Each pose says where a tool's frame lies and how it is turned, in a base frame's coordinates. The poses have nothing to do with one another.
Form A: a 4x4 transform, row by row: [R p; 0 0 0 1], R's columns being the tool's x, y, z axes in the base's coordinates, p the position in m. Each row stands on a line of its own.
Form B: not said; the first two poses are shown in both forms.
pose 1, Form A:
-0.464 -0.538 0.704 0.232
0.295 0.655 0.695 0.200
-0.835 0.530 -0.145 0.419
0 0 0 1
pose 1, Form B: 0.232 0.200 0.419 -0.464 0.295 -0.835 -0.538 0.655 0.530
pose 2, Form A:
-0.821 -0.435 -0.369 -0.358
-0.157 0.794 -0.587 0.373
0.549 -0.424 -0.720 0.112
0 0 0 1
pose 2, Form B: -0.358 0.373 0.112 -0.821 -0.157 0.549 -0.435 0.794 -0.424
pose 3, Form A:
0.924 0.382 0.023 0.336
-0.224 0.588 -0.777 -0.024
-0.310 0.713 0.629 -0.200
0 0 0 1
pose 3, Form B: 0.336 -0.024 -0.200 0.924 -0.224 -0.310 0.382 0.588 0.713
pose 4, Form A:
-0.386 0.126 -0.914 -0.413
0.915 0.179 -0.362 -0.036
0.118 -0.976 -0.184 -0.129
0 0 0 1
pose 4, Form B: -0.413 -0.036 -0.129 -0.386 0.915 0.118 0.126 0.179 -0.976
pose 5, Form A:
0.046 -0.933 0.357 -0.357
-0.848 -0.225 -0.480 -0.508
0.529 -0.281 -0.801 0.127
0 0 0 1
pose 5, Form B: -0.357 -0.508 0.127 0.046 -0.848 0.529 -0.933 -0.225 -0.281
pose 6, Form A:
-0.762 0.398 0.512 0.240
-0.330 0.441 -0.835 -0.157
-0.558 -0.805 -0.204 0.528
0 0 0 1
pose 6, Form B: 0.240 -0.157 0.528 -0.762 -0.330 -0.558 0.398 0.441 -0.805
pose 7, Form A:
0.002 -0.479 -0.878 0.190
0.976 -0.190 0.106 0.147
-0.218 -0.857 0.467 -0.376
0 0 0 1
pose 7, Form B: 0.190 0.147 -0.376 0.002 0.976 -0.218 -0.479 -0.190 -0.857
